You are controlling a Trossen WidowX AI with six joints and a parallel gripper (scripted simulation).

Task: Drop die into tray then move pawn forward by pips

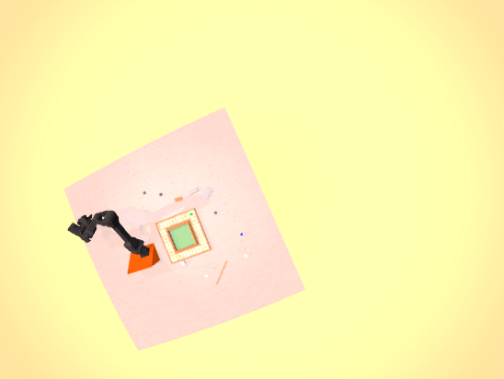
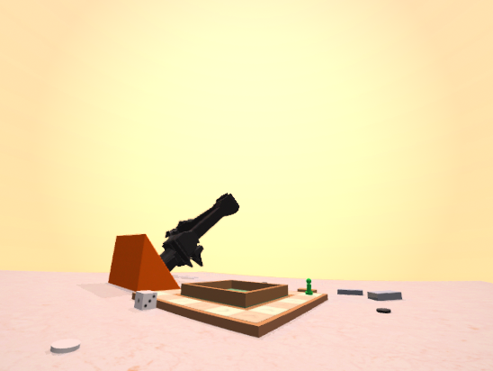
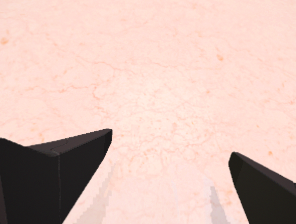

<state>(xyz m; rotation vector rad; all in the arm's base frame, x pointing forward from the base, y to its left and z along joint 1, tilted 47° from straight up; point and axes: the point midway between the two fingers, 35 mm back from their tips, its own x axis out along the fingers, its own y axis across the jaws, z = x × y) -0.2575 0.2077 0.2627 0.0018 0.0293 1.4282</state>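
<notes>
Now: gripper tip 500 mm to the left of the white die, 460 mm short of it and 30 mm above it. From my gripper tip the other things lie so: flat block 580 mm ahead, 100 mm to the right, 40 mm below; green pawn 630 mm ahead, 220 mm to the right, 20 mm below; green tray floor 520 mm ahead, 340 mm to the right, 40 mm below.
</notes>
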